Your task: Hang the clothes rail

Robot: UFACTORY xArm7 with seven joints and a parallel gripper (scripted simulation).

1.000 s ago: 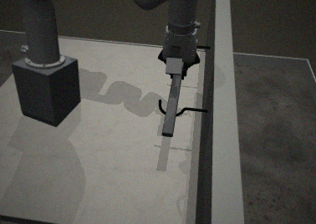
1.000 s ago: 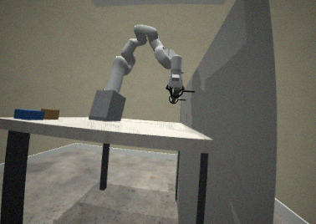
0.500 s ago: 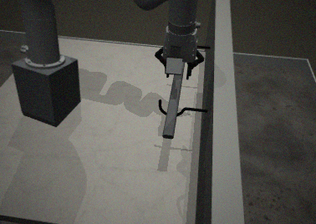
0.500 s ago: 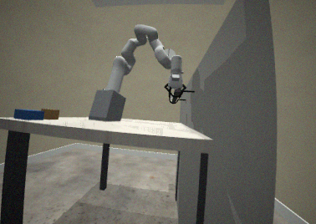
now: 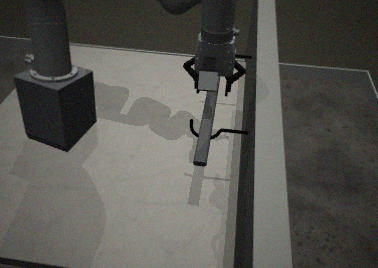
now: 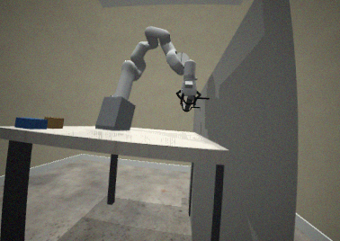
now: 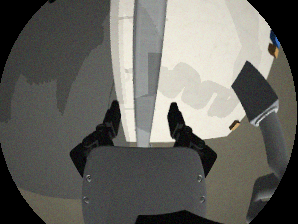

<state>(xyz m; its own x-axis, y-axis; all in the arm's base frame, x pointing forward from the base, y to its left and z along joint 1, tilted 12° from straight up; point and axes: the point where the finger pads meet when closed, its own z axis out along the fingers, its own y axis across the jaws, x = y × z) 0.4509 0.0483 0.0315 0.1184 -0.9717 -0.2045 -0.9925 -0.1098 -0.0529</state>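
The clothes rail lies 20 mm below my hand. The rest, counted from my hand: wall panel (410 mm below, 120 mm ahead, 10 mm to the left); brown block (590 mm behind, 370 mm to the right, 170 mm below); blue block (590 mm behind, 450 mm to the right, 180 mm below).
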